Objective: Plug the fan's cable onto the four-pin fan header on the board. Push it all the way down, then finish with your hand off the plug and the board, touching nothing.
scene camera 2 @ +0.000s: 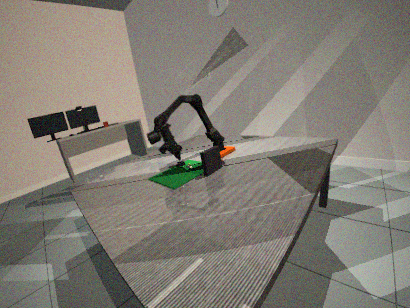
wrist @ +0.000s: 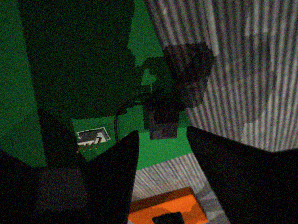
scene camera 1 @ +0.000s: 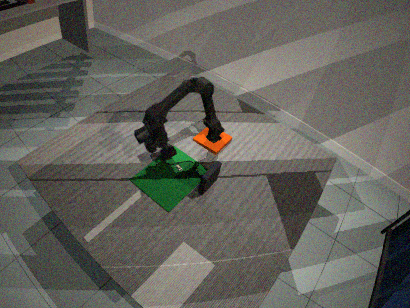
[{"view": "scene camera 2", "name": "green board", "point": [176,176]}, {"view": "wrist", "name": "my gripper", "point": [162,133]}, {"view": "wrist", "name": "green board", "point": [72,72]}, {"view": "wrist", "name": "dark plug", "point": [163,116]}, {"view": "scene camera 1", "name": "green board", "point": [167,186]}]
